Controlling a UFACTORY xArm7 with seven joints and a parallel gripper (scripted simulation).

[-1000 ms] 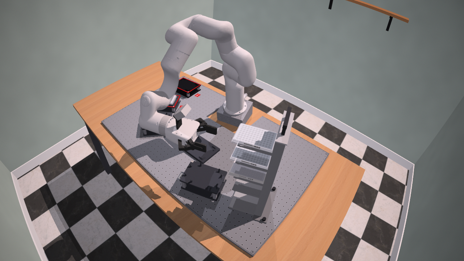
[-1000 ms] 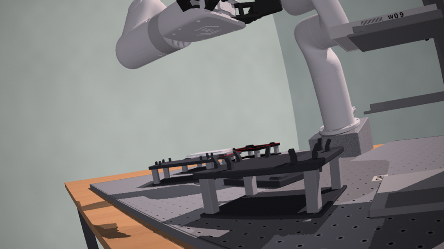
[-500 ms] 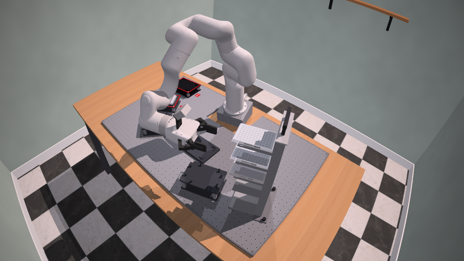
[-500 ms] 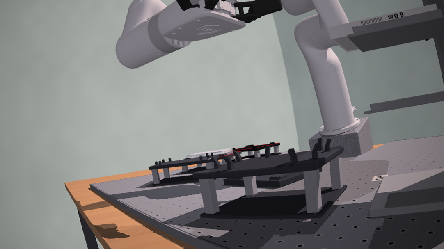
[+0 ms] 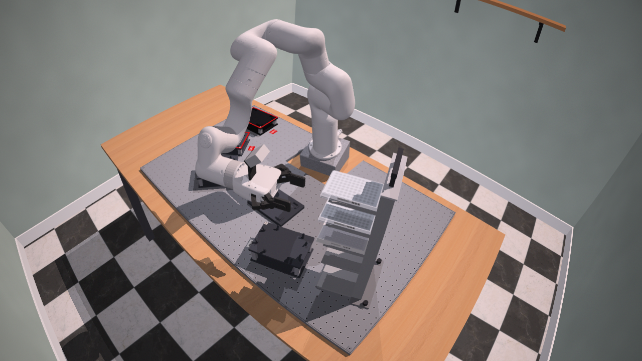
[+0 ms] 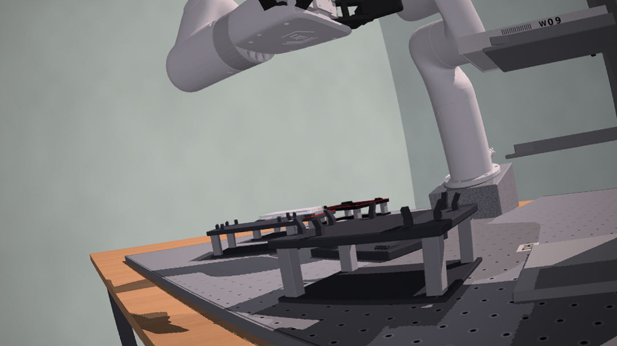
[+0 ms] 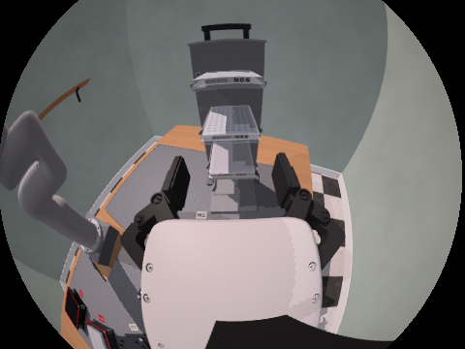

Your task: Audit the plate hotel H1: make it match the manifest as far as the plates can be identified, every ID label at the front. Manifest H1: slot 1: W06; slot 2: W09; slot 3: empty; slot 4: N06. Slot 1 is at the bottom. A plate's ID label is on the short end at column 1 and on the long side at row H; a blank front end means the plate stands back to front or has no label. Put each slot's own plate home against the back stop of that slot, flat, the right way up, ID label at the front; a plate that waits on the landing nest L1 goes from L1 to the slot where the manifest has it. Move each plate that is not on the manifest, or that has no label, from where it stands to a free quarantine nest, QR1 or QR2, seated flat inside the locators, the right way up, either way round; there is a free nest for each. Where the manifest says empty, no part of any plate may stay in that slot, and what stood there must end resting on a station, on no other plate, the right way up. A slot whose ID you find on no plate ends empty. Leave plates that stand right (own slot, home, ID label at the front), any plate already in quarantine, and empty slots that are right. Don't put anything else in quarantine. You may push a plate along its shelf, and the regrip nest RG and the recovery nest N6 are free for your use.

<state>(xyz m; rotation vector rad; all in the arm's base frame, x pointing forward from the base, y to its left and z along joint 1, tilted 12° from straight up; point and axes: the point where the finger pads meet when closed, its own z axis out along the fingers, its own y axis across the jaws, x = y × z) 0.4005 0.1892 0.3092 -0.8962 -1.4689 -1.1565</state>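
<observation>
My hand is 40 mm past the clear well plate W06, 140 mm to the right of it and 20 mm above it. From my hand the other things lie so: plate labelled W09 (40 mm behind, 140 mm to the left, 90 mm below); clear plate labelled N06 (40 mm behind, 140 mm to the left, 60 mm above); raised black nest (10 mm ahead, 40 mm to the right, 220 mm below).
</observation>
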